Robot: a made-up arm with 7 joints.
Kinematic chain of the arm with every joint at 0, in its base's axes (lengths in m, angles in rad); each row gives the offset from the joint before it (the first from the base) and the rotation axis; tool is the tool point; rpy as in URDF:
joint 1: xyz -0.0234 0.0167 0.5 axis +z
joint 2: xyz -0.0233 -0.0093 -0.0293 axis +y
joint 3: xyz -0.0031 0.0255 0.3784 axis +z
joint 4: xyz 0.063 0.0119 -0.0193 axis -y
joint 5: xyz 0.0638 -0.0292 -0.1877 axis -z
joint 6: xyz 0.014 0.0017 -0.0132 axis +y
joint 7: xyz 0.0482 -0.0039 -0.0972 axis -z
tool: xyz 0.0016 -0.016 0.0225 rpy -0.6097 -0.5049 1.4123
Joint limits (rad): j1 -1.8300..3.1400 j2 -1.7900..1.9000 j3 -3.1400..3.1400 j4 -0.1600..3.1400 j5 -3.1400..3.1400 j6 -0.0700..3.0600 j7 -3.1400..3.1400
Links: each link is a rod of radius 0.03 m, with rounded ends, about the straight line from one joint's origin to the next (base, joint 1, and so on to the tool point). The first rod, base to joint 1, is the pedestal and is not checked.
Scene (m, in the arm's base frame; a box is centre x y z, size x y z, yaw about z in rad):
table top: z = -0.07
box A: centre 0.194 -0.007 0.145 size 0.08 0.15 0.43 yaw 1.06
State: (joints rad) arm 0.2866 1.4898 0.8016 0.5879 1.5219 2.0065 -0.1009
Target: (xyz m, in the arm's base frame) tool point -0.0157 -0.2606 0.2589
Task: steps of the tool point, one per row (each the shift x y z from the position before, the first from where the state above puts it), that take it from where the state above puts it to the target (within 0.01 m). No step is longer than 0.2 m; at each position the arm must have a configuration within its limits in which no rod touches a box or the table.
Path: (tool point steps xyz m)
1: 0.0332 0.0263 -0.0192
2: 0.0446 0.0219 -0.0032
3: 0.0498 0.0182 0.0185
4: 0.0466 0.0143 0.0424
5: 0.0769 -0.1304 -0.0556
6: 0.0199 -0.1501 -0.0463
7: -0.0399 -0.1439 -0.0346
8: -0.0907 -0.1133 -0.0213
9: -0.1223 -0.0656 -0.0075
10: -0.1302 -0.0115 0.0056

